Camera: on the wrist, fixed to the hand. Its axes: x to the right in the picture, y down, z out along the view.
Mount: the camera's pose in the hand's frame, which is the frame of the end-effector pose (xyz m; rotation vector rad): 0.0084 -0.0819 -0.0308 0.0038 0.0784 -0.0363
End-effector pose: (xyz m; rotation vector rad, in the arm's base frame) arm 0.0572 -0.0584 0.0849 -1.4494 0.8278 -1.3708
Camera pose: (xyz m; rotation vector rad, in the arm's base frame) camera 0.0177 -0.0449 0.1623 -1.4215 0.8520 -1.4636
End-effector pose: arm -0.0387 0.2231 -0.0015 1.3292 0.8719 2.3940
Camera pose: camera -0.0736 0.2799 -0.0588 1.2175 0.9138 2.4321
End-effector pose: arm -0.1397 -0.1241 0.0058 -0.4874 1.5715 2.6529
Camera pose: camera -0.1256 -0.1113 -0.0800 -0.6209 1.5714 2.6345
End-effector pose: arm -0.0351 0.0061 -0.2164 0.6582 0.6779 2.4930
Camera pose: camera -0.0333 0.0631 -0.2832 0.5471 0.7170 2.4955
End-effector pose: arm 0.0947 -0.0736 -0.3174 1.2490 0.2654 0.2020
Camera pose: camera 0.0938 -0.0682 -0.4051 1.2406 0.3560 0.2196
